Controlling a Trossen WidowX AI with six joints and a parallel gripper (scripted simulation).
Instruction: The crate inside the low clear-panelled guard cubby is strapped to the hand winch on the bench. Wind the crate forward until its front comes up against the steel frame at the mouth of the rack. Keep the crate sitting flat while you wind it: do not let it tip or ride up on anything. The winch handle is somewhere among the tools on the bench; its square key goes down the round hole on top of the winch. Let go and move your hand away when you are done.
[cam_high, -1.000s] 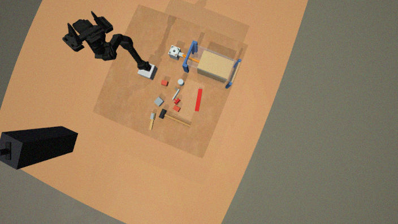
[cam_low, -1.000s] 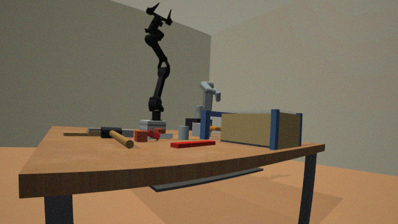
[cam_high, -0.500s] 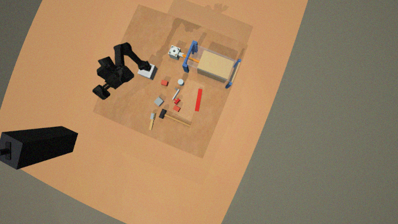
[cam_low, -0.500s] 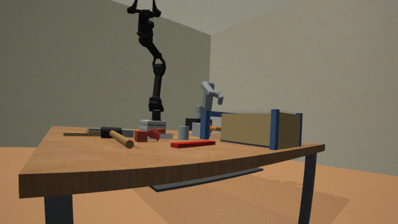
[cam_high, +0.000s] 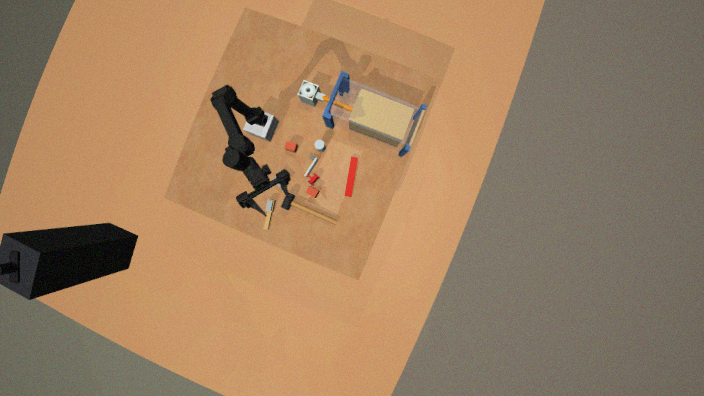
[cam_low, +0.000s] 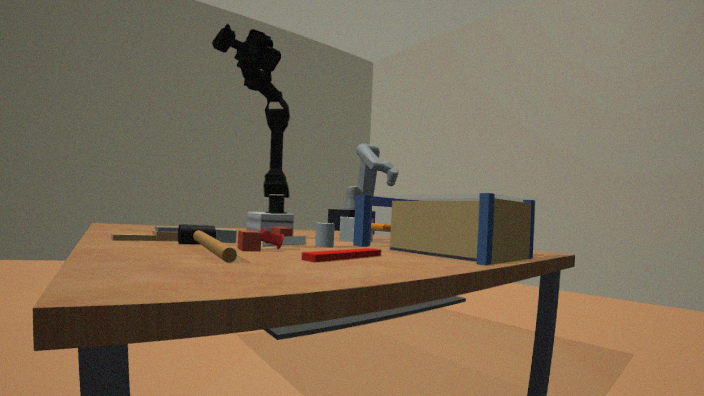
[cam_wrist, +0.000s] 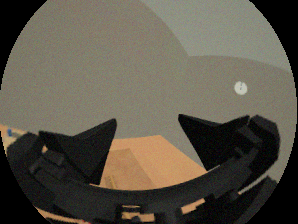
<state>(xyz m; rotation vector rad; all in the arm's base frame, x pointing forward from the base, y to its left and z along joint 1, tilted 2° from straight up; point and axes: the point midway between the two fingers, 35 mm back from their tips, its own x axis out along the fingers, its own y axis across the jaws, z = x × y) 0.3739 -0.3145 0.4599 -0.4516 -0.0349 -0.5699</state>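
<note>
Right now my gripper tip is 520 mm above the winch handle, 190 mm to the right of it and 60 mm past it. The rest, counted from my gripper tip: red knob 520 mm below, 140 mm to the left, 40 mm behind; then grey block 520 mm below, 200 mm behind, 70 mm to the left; then red bar 530 mm below, 230 mm to the left, 170 mm ahead.
</note>
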